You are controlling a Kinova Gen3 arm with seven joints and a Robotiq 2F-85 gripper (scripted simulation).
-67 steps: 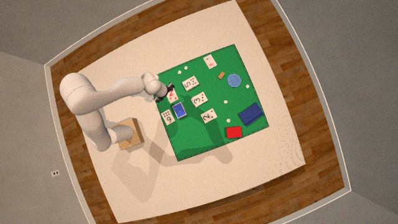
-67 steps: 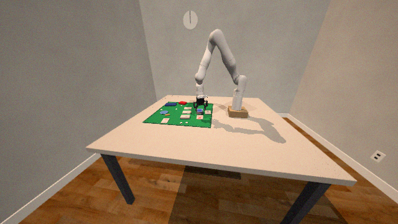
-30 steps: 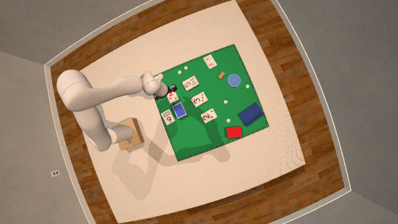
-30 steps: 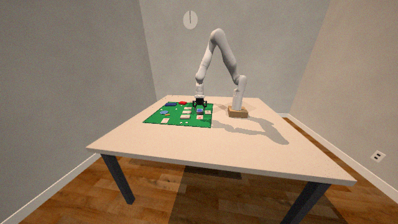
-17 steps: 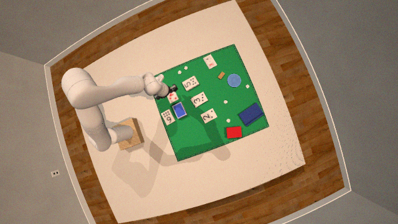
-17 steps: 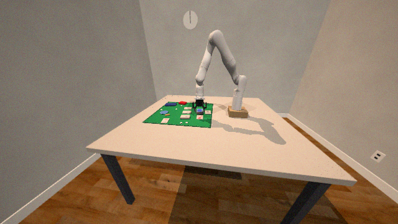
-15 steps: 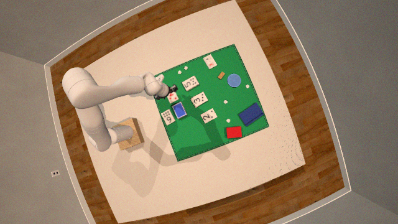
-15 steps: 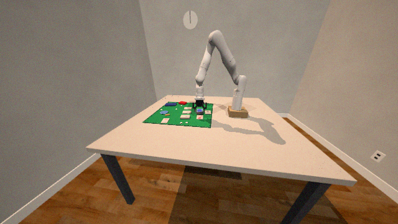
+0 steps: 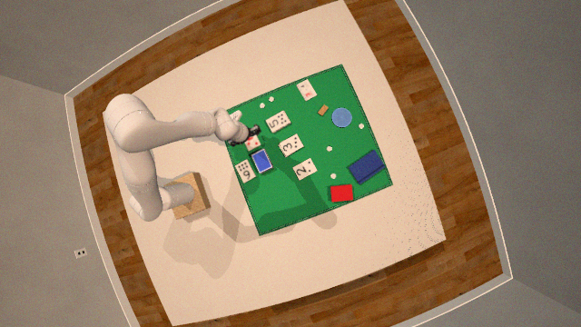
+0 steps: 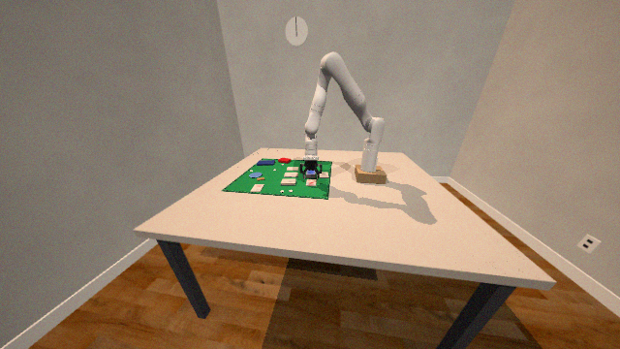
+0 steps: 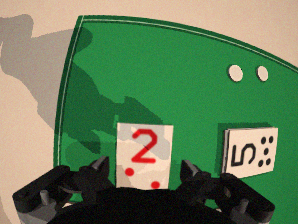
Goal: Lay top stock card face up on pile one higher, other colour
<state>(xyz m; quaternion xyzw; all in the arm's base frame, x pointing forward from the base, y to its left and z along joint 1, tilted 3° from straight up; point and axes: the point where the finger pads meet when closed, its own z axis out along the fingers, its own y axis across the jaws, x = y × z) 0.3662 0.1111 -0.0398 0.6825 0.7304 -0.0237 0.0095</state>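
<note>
Right now my hand is 20 cm short of the green mat, 13 cm to the left of it and 5 cm above it. Also, from my hand: red block (28 cm ahead, 38 cm to the right, 3 cm below).
</note>
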